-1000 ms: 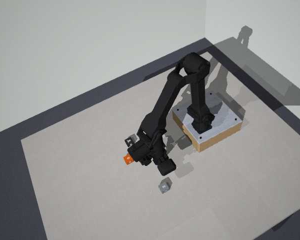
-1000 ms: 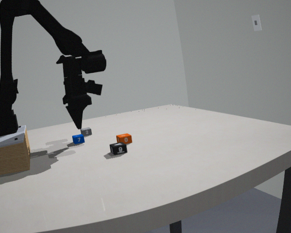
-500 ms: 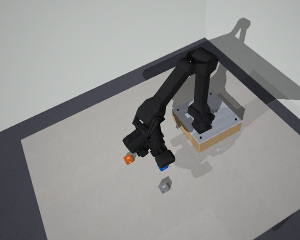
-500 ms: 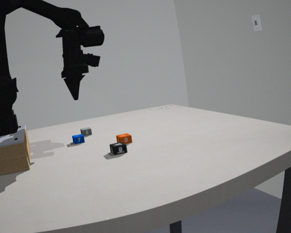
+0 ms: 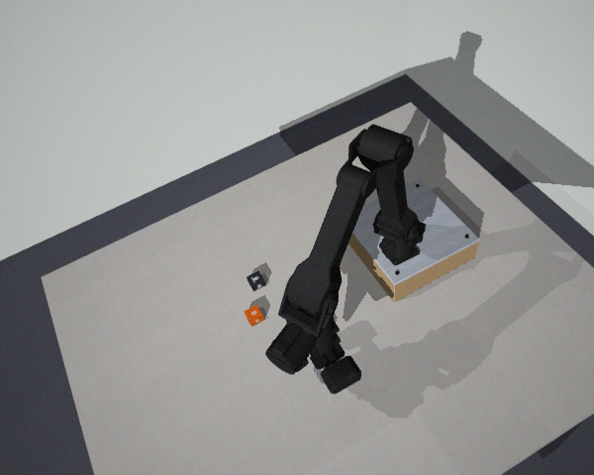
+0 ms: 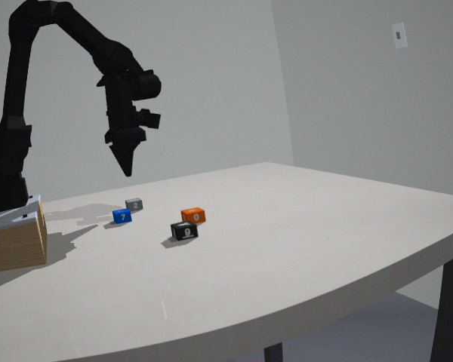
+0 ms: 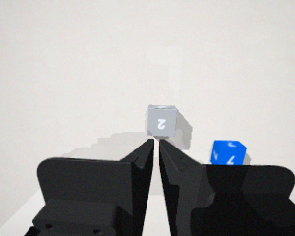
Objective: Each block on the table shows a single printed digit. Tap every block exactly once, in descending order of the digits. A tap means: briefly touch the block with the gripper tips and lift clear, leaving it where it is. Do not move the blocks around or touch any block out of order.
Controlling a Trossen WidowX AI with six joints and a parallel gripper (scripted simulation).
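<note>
My gripper tip is now 1 cm to the left of the grey block marked 2 and 6 cm above it. Also, from my gripper tip: blue block marked 7: 4 cm behind, 9 cm to the right, 6 cm below; then black block marked 9: 3 cm ahead, 28 cm to the right, 6 cm below; then orange block marked 0: 7 cm ahead, 20 cm to the right, 6 cm below.
</note>
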